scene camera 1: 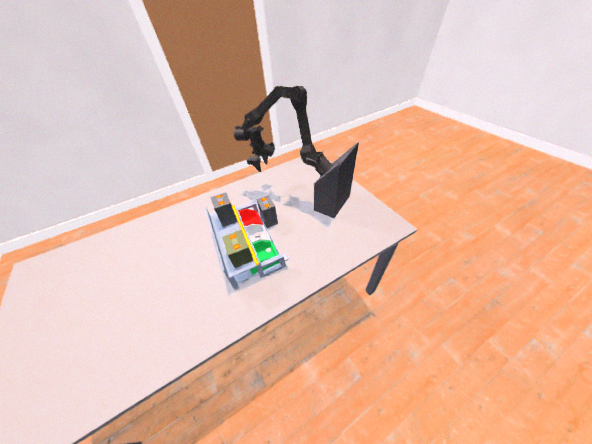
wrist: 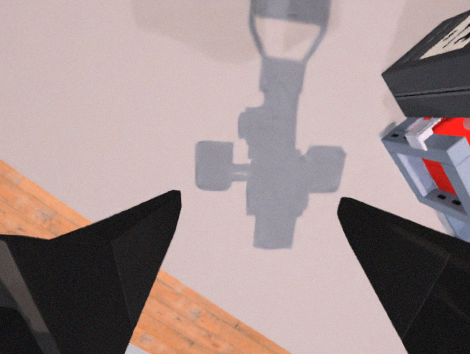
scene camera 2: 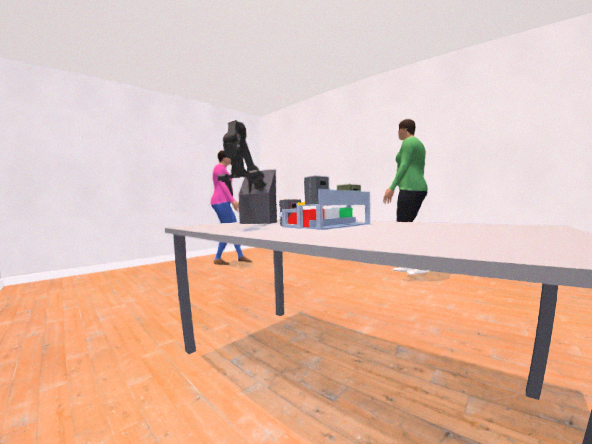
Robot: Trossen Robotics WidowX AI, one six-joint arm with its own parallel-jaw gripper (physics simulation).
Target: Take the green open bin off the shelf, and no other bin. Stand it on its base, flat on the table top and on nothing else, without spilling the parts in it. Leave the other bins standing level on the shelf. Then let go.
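Frame: origin at the arm's base, x ahead, y left, z up, level; centimetres.
Seen in the pictures: gripper, fingertip midpoint: [scene camera 1: 263,168] [wrist: 260,202] [scene camera 2: 241,194]; arm's base at its link origin: [scene camera 1: 327,170] [scene camera 2: 260,185].
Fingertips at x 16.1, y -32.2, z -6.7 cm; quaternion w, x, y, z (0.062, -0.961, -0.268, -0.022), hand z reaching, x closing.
Pixels of each thing's top centre, then the offset from my fingertips to it.
- green open bin at its top centre: [scene camera 1: 260,250] [scene camera 2: 336,208] dz -7.8, dx +30.1, dy +38.3 cm
- pale bin at its top centre: [scene camera 1: 252,232] [scene camera 2: 322,208] dz -7.8, dx +27.2, dy +27.5 cm
- red bin at its top centre: [scene camera 2: 305,209] [scene camera 1: 245,216] dz -7.8, dx +24.3, dy +16.7 cm
- yellow bar at its top centre: [scene camera 1: 243,230] dz -4.7, dx +30.5, dy +26.6 cm
- olive box at its top centre: [scene camera 1: 234,241] [scene camera 2: 348,184] dz +4.0, dx +38.0, dy +36.3 cm
The green open bin [scene camera 1: 265,250] [scene camera 2: 346,213] stands in the shelf [scene camera 1: 235,279] [scene camera 2: 345,198] [wrist: 424,144], at the end nearest the table's front edge in scene view 1. A pale bin [scene camera 1: 257,232] [scene camera 2: 331,213] stands beside it, and a red bin [scene camera 1: 251,217] [scene camera 2: 308,217] [wrist: 439,175] at the far end. Small parts in the green bin are too blurred to make out. My gripper [scene camera 1: 262,166] [wrist: 260,202] is open and empty, high above the table past the red bin's end, well apart from the green bin. The green bin does not show in the wrist view.
A yellow bar [scene camera 1: 245,235] runs along the shelf. A dark box [scene camera 1: 224,211] [scene camera 2: 316,189] and an olive box [scene camera 1: 238,250] [scene camera 2: 348,188] stand on top behind it. Another dark box [scene camera 1: 268,212] [wrist: 430,95] stands beside the red bin. A tall dark block [scene camera 1: 334,189] [scene camera 2: 257,206] stands near the arm's base.
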